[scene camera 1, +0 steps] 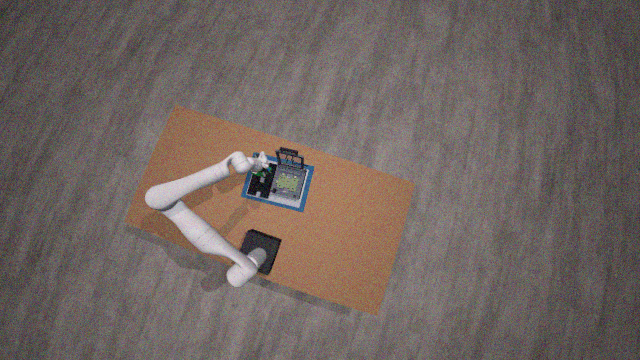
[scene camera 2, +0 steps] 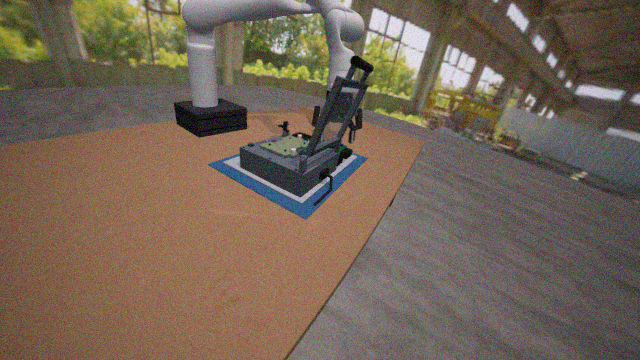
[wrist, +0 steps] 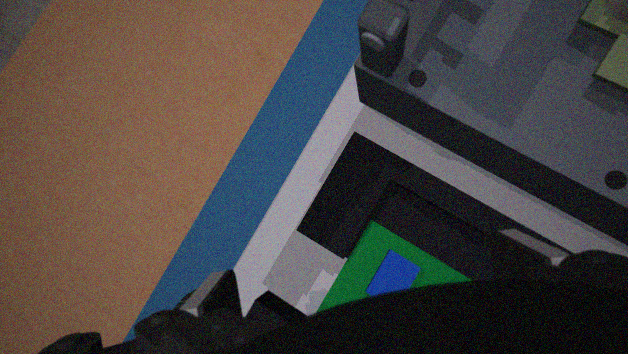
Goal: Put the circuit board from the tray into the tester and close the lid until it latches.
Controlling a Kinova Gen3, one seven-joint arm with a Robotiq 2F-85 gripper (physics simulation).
The gripper [wrist: 363, 279] is open, with nothing in its grasp. Also in view: a green circuit board [wrist: 381, 261]. Further things: a tester lid [scene camera 2: 346, 94] and a tester nest [wrist: 603, 24].
